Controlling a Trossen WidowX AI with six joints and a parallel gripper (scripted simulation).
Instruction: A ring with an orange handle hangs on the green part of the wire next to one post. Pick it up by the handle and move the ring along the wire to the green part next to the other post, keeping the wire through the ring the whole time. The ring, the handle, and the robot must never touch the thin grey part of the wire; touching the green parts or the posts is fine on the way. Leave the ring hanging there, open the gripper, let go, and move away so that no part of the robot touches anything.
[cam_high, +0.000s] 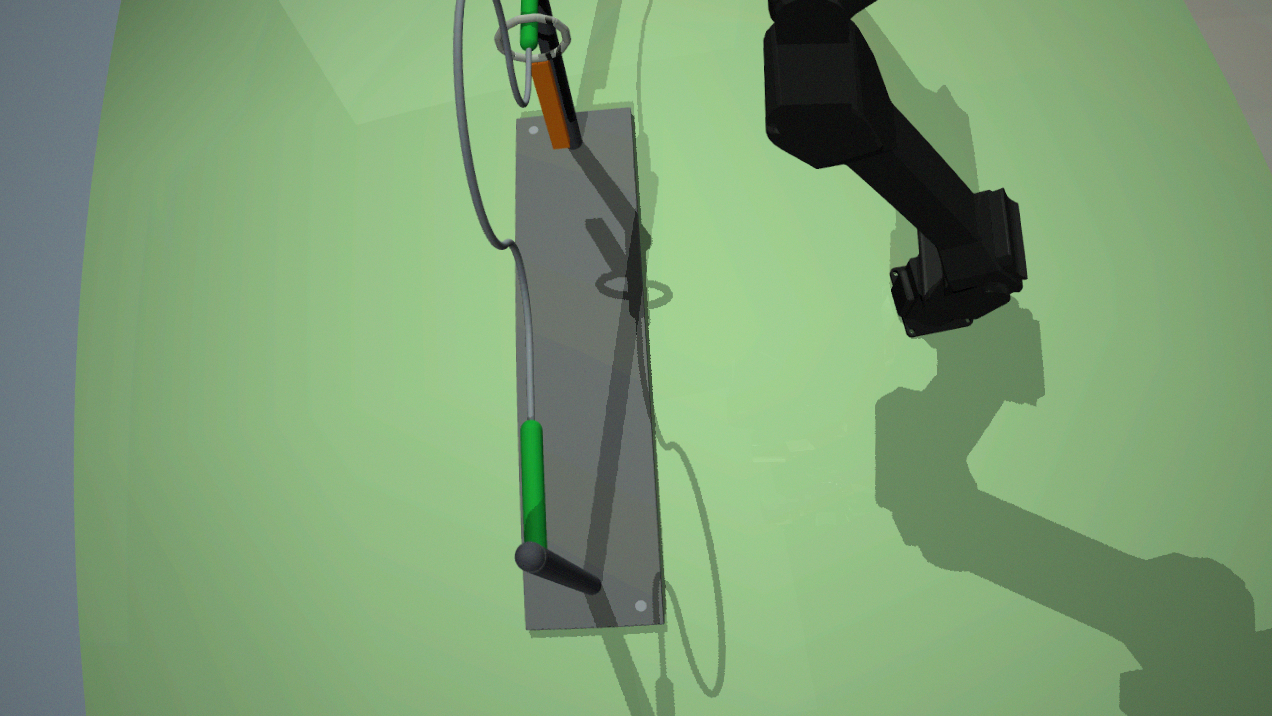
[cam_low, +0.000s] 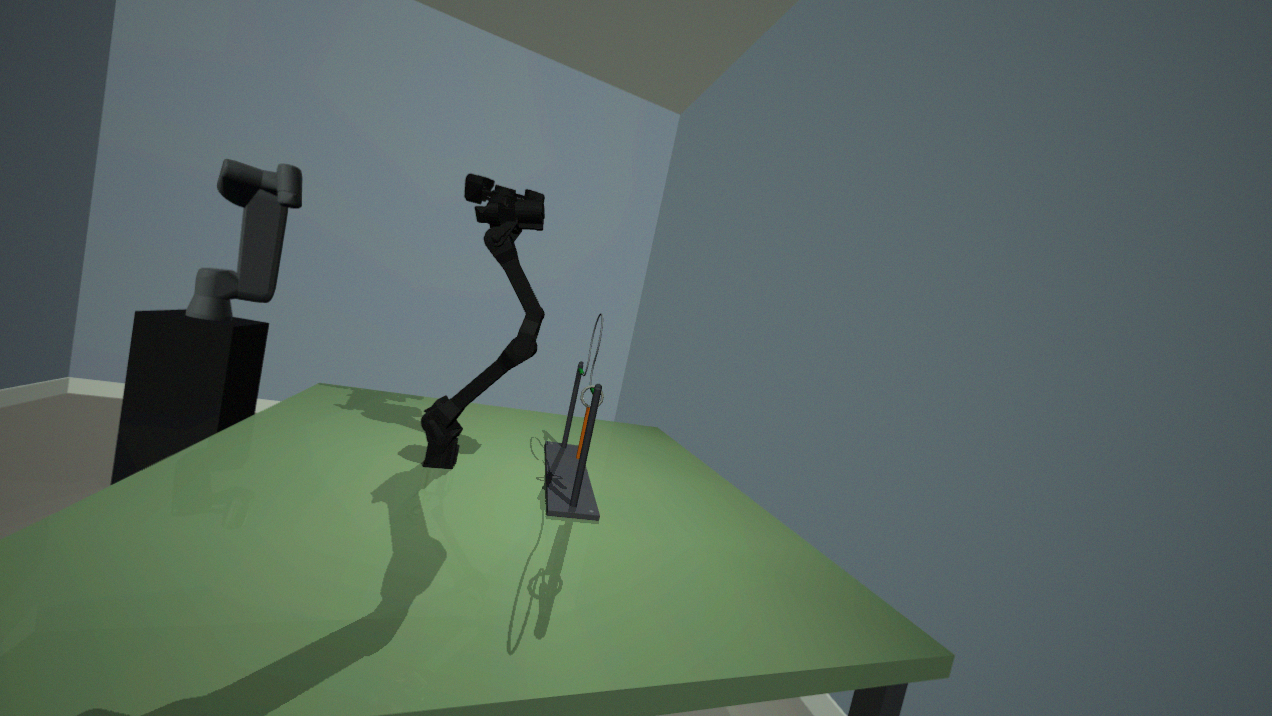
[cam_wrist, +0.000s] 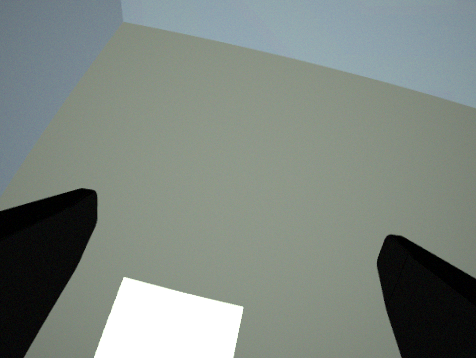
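The ring with orange handle is 510 mm below my gripper tip, 310 mm to the right of it and 250 mm ahead of it.
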